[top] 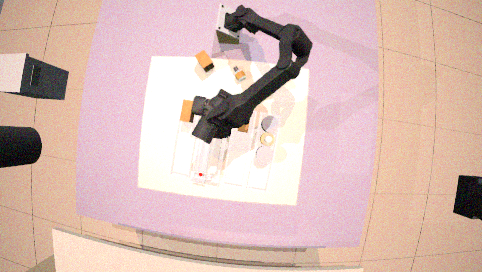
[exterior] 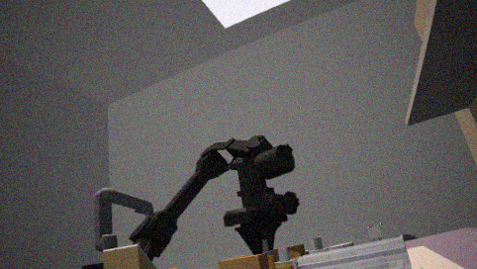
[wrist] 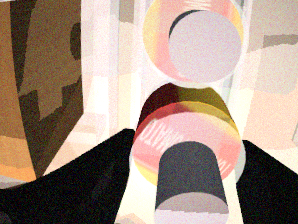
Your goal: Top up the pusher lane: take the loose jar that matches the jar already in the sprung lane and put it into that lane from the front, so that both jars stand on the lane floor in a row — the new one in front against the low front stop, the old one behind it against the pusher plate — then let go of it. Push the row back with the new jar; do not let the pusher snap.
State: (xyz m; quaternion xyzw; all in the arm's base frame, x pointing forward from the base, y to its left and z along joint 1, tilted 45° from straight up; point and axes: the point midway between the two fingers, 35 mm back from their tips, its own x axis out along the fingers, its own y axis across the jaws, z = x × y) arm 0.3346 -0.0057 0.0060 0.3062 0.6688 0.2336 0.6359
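My gripper tip is 16 cm past the small bottle, 4 cm to the right of it and 4 cm above it. The rest, counted from my gripper tip: red mark: 22 cm ahead, 6 cm to the right, 1 cm above; then clear lane: 15 cm ahead, 4 cm to the right, 4 cm below.
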